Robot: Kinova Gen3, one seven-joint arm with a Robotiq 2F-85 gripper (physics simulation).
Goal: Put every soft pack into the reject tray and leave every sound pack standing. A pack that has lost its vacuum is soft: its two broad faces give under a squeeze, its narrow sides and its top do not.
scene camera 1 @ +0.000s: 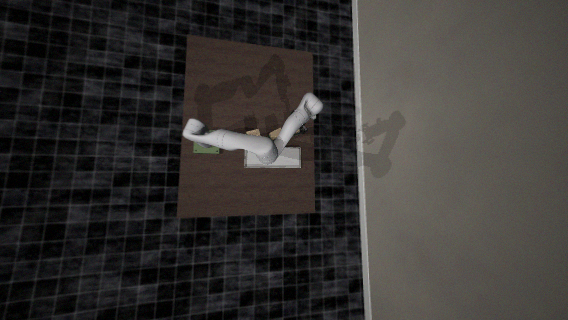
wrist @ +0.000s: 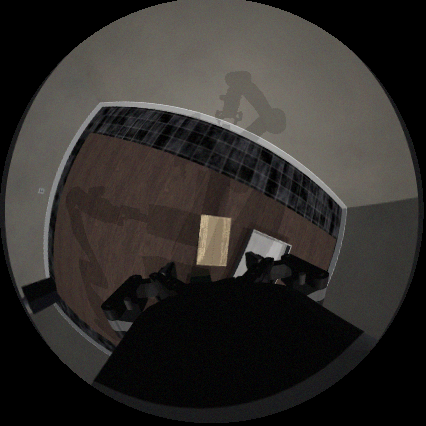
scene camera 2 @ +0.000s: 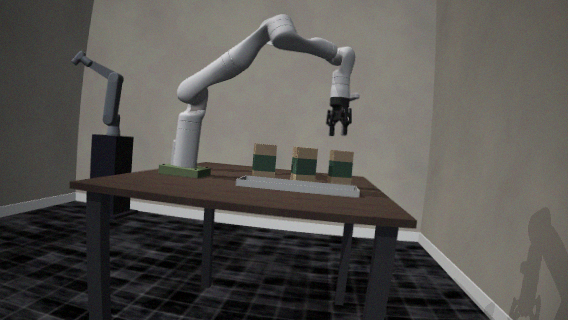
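Observation:
Three tan packs with green bands stand upright in a row behind the reject tray: the left pack, the middle pack and the right pack. The grey reject tray lies in front of them; the arm hides part of it in scene camera 1. My gripper points down, open and empty, above the right pack and apart from it. A tan pack top shows ahead of the fingers in the wrist view. Softness cannot be told by sight.
The arm's green base plate is at the left of the brown table. A second grey arm stands on a black pedestal behind the table at left. A wall is beyond the table's right end.

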